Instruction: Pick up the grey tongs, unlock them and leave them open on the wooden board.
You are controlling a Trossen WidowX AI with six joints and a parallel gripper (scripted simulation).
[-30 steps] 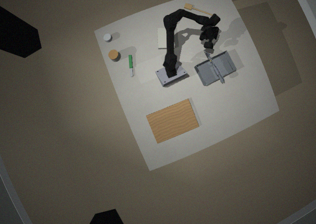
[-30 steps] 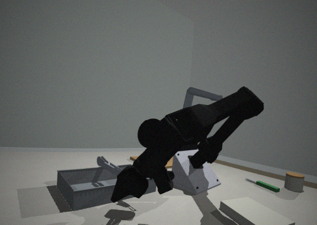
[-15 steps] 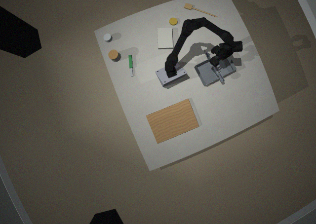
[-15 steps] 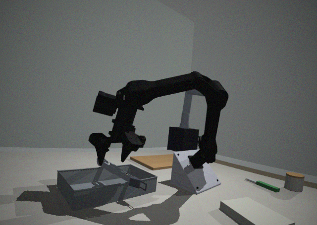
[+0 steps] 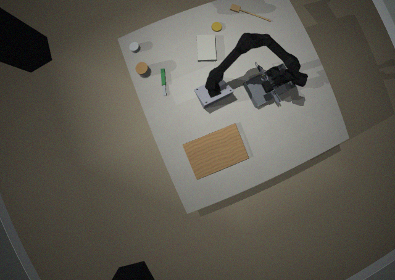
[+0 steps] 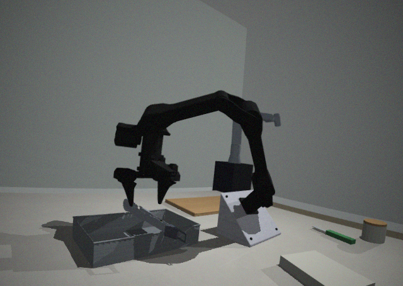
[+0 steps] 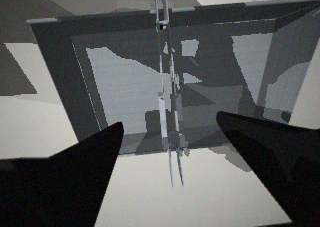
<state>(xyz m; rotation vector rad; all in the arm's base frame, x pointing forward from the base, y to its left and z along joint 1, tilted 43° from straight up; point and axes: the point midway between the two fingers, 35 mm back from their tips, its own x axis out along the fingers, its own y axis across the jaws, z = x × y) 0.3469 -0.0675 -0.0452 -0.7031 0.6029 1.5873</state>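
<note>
Now: the roasting tin 30 mm ahead of my gripper tip, 10 mm to the left of it and 70 mm below it. From my gripper tip the other things lie so: white slab (260 mm behind, 400 mm to the left, 90 mm below); then wooden board (460 mm behind, 250 mm to the right, 90 mm below); then yellow disc (130 mm behind, 520 mm to the left, 90 mm below).
</note>
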